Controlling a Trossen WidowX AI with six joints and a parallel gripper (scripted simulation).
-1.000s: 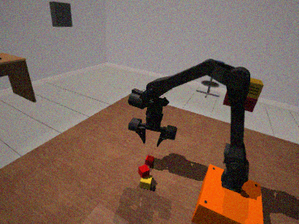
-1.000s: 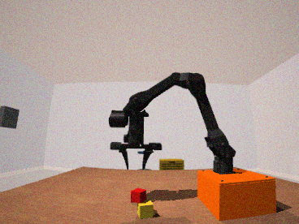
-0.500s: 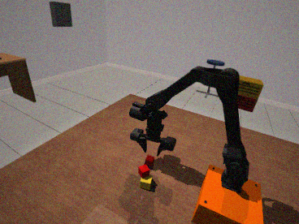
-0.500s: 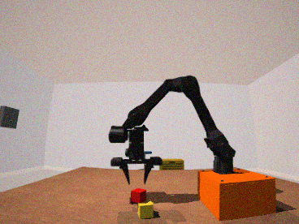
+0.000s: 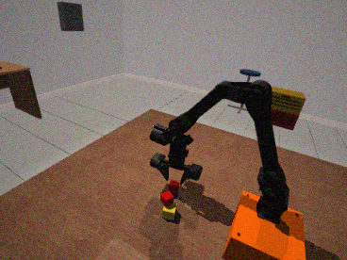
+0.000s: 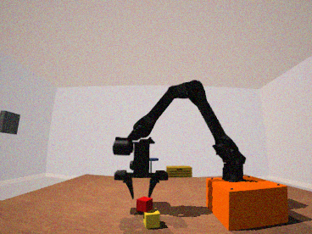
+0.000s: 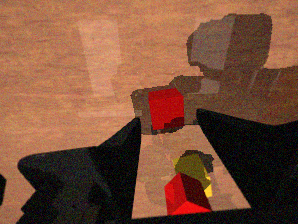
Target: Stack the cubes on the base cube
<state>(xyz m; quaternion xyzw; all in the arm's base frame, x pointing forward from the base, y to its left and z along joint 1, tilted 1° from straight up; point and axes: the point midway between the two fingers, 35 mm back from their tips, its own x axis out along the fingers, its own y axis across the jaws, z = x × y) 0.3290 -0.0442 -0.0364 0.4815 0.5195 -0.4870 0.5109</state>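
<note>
The yellow base cube lies 3 cm behind my gripper tip, 11 cm to the left of it and 2 cm below it.
</note>
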